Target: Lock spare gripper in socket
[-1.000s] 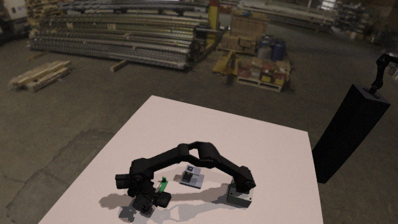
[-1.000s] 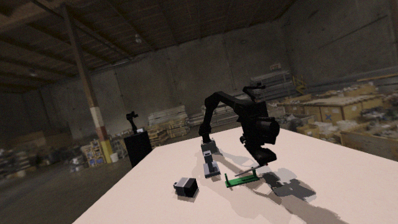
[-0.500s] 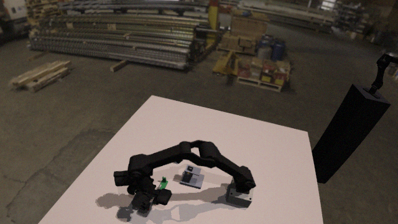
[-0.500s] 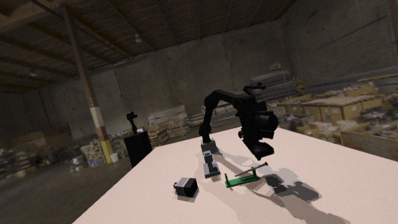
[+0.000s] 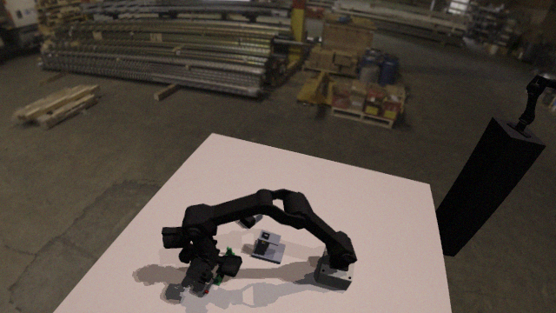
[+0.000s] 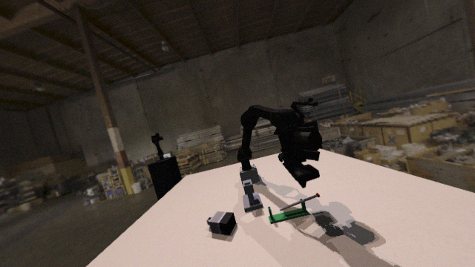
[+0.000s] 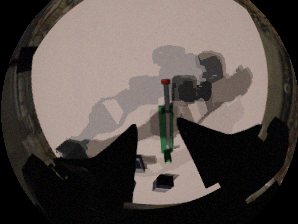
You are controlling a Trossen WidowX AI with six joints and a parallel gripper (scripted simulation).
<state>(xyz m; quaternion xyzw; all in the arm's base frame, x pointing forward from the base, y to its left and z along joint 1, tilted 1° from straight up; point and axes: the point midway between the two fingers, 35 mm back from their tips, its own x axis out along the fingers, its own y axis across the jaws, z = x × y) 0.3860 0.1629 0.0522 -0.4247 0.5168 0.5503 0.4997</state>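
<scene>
My gripper tip is 10 mm short of the green cradle, 80 mm to the left of it and 70 mm above it. Round my gripper tip: grey mount: 120 mm behind, 190 mm to the right, 50 mm below; then spare gripper: 20 mm behind, 330 mm to the right, 80 mm below.
</scene>
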